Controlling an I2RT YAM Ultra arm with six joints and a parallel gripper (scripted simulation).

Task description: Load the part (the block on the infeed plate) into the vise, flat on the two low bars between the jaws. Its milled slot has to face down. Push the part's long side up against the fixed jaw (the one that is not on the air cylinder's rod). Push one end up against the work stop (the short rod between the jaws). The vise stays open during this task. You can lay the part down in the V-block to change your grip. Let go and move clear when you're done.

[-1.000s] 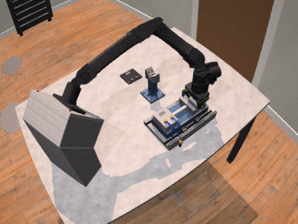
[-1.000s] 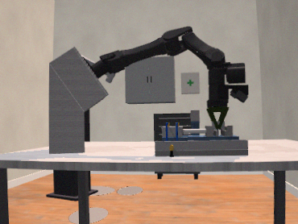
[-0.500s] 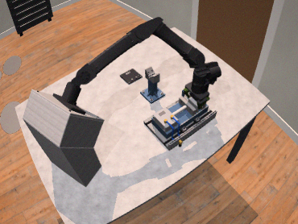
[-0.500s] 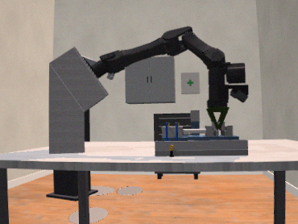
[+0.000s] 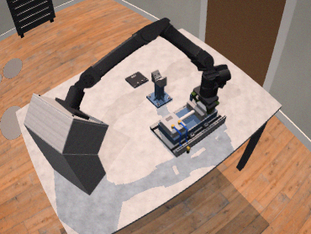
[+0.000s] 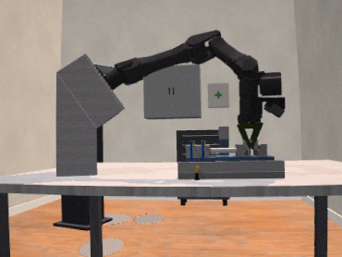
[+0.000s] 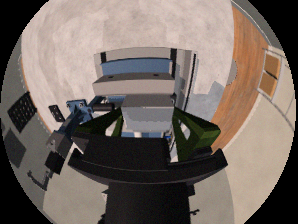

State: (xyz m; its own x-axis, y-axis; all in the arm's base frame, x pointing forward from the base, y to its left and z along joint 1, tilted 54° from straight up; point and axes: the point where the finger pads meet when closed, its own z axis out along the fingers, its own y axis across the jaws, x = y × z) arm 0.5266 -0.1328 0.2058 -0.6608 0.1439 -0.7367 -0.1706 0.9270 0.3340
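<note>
My gripper is now 10 mm above the grey part. Also, from my hand: fixed jaw (30 mm ahead, 30 mm to the left, 20 mm below); then moving jaw (30 mm behind, 10 mm to the left, 20 mm below); then air cylinder rod (80 mm behind, 20 mm below).
</note>
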